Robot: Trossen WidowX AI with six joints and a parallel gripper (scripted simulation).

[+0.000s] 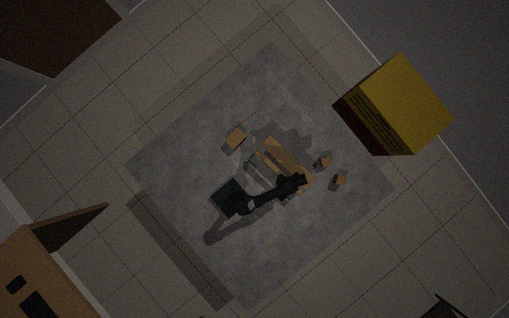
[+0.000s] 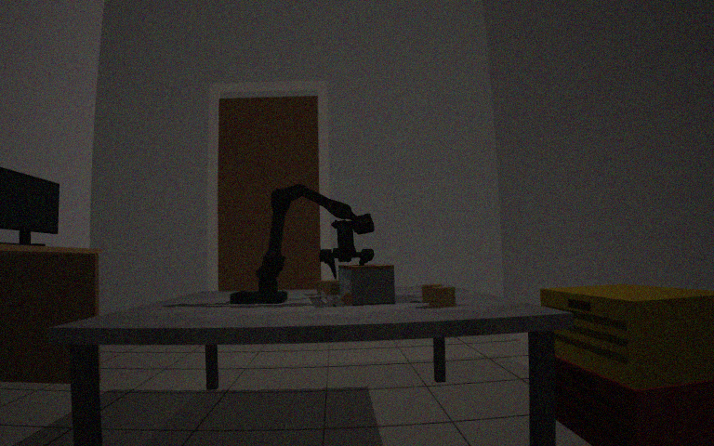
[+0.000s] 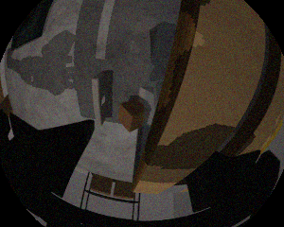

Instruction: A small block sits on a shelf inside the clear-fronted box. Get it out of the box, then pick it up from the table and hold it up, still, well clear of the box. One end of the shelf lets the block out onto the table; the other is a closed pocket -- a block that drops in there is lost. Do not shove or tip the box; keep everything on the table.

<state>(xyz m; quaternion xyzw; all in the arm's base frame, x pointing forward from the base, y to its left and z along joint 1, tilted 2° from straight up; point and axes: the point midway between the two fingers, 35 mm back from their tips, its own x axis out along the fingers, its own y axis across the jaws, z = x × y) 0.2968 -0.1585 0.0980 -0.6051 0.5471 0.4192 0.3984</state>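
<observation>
Right now my gripper tip is 4 cm above the small tan block, 3 cm to the left of it and 1 cm short of it. Also, from my gripper tip: clear-fronted box 13 cm to the left, 3 cm ahead, 2 cm below; then larger tan block 46 cm to the left, 6 cm below, 6 cm behind.
</observation>
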